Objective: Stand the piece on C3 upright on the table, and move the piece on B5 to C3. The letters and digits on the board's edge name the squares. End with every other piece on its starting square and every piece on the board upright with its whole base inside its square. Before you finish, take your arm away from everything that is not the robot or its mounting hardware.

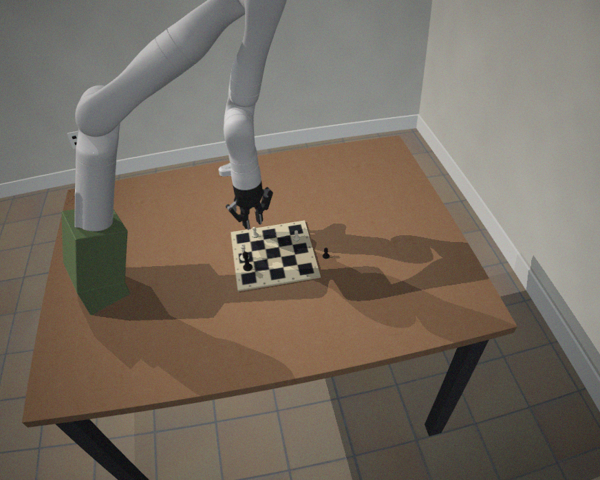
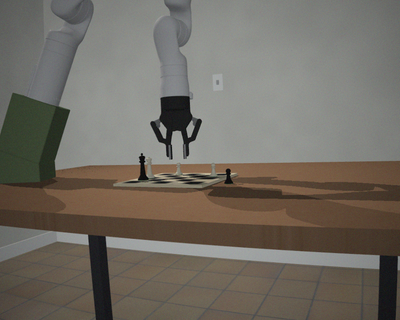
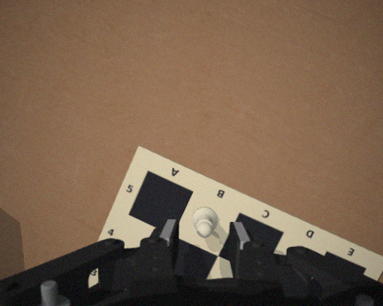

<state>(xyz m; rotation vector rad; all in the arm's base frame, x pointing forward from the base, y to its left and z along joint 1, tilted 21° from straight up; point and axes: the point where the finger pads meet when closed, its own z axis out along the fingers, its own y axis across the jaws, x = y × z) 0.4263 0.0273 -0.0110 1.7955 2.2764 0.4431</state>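
Now: hand 8 cm to the left of the chessboard, 6 cm above it and 3 cm short of it. The rest, counted from my hand: tall white piece 7 cm to the right, 5 cm behind, 3 cm below; then black pawn 16 cm ahead, 14 cm to the right, 5 cm below; then black king 11 cm to the right, 5 cm behind, 3 cm below.
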